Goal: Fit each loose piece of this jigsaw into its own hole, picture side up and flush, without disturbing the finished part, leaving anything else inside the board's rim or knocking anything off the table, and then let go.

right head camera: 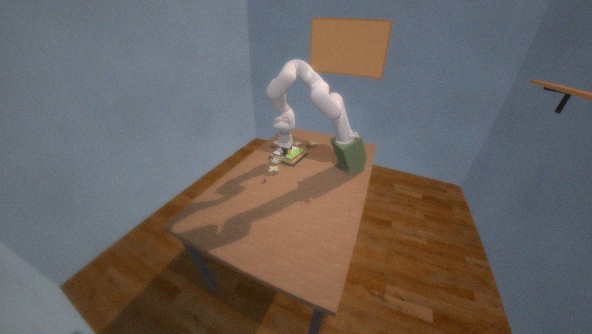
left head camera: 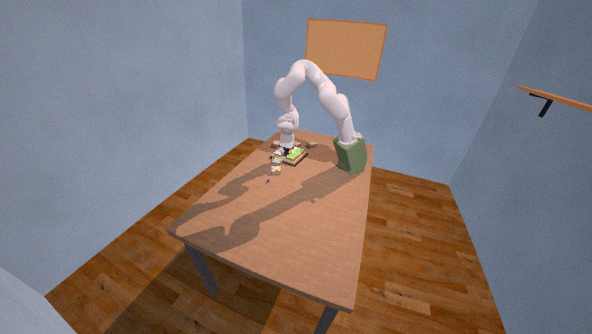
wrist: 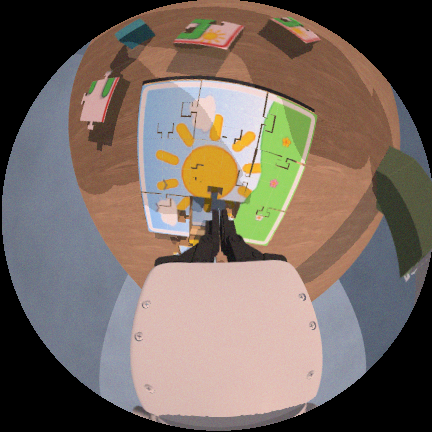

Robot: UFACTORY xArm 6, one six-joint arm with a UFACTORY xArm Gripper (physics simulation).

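Frame: origin at the arm's base, x ahead, y left, z up, level; millimetres.
Where they show: gripper, fingertip midpoint: (right head camera: 285,154) (left head camera: 286,154) (wrist: 218,219); arm's base at its link origin: (right head camera: 345,138) (left head camera: 347,138).
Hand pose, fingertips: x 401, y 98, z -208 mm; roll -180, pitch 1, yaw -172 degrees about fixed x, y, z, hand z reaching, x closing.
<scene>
Each offset is from my fingertips to the top centre of the thing. "*": to the spot under its first point.
My gripper (left head camera: 287,150) (right head camera: 286,151) (wrist: 218,219) is shut and empty, low over the near edge of the jigsaw board {6 mm ahead, 55 mm right, 16 mm down} (left head camera: 294,161) (right head camera: 295,160). In the wrist view its fingers partly cover an open hole (wrist: 201,206) below the orange sun. The finished picture (wrist: 210,167) around it shows blue sky and a green strip with flowers. A pale blue loose piece with orange marks {29 mm ahead, 83 mm left, 10 mm down} (left head camera: 276,161) (right head camera: 274,160) (wrist: 187,249) lies outside the board's near edge, partly hidden by the gripper in the wrist view. Whether the fingertips touch the board cannot be told.
Pink-and-green pieces with red edges {* 39 mm ahead, 217 mm right, 12 mm down} (wrist: 212,37) (wrist: 300,32) {183 mm ahead, 152 mm right, 12 mm down} (wrist: 100,100) lie beyond and left of the board. A teal block (wrist: 135,33) stands at the far left. Another pale piece {29 mm back, 178 mm left, 12 mm down} (left head camera: 275,169) (right head camera: 273,168) and a small purple item {49 mm back, 295 mm left, 21 mm down} (left head camera: 268,180) (right head camera: 265,180) lie on the table.
</scene>
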